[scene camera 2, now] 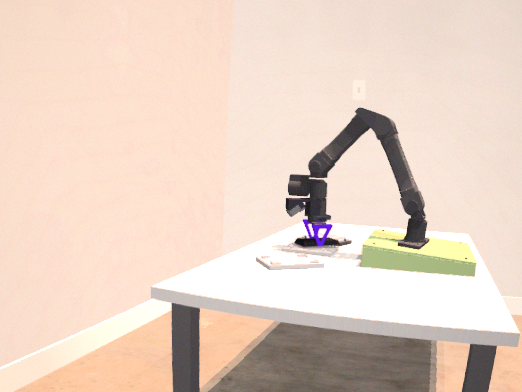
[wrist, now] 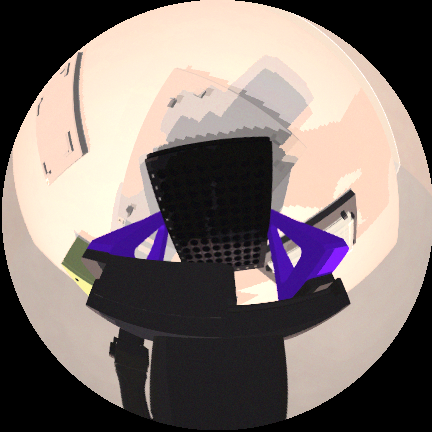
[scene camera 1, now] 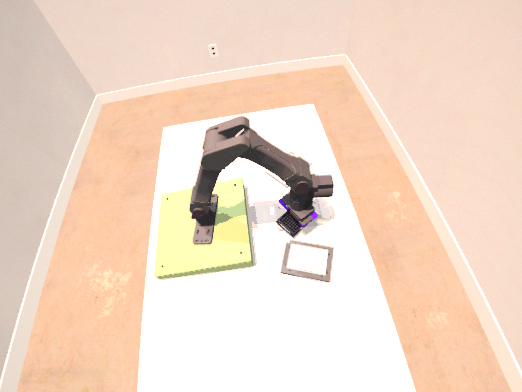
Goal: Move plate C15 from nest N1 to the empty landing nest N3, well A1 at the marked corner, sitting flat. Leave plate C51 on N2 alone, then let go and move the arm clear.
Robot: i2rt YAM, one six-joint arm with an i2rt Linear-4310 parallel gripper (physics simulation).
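Observation:
My gripper [scene camera 1: 297,213] [scene camera 2: 319,239] [wrist: 217,214] has its blue fingers shut on a black well plate [scene camera 1: 289,224] [scene camera 2: 304,242] [wrist: 215,185], taken to be C15. The plate is about level, low over the middle nest [scene camera 2: 320,249] [wrist: 145,130], apart from it, and looks turned relative to it in the wrist view. Another pale nest [scene camera 2: 295,262] [wrist: 57,115] is empty. A white plate [scene camera 1: 308,260], taken to be C51, sits in a dark-framed nest [scene camera 1: 306,277] [wrist: 330,209]. Nest and plate labels and the A1 mark cannot be read.
The arm stands on a yellow-green block [scene camera 1: 175,225] [scene camera 2: 420,265] on the white table [scene camera 1: 215,330] [scene camera 2: 340,300]. The arm covers most of the far pale nest in scene camera 1. The dark-framed nest is close beside the middle nest.

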